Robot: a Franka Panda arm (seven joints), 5 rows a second.
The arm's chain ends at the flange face. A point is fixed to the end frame.
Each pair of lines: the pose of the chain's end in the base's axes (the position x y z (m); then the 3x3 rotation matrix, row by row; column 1 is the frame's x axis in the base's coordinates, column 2 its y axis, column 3 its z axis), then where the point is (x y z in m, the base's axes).
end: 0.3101, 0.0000, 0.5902; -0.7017, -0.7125, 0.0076; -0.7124, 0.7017, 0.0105; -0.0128, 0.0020, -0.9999
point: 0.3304 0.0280 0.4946
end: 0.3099, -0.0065, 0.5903; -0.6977, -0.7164, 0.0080; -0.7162, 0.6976, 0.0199; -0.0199, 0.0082, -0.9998
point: 0.3301 0.0225 0.4950
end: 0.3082, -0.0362, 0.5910; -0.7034, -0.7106, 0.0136; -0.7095, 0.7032, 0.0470; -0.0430, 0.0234, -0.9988
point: 0.3292 -0.0048 0.4967
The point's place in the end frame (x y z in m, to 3 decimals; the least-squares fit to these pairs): -0.033 0.005 0.096
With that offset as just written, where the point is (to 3 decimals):
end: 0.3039, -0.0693, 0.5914; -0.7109, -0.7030, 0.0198; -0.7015, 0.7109, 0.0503; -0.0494, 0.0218, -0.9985
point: 0.326 -0.038 0.497
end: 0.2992, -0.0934, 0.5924; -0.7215, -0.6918, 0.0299; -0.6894, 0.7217, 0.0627; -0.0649, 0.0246, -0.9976
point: 0.322 -0.061 0.499
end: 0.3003, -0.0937, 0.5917; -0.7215, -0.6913, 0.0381; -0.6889, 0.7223, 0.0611; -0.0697, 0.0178, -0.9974
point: 0.324 -0.061 0.498
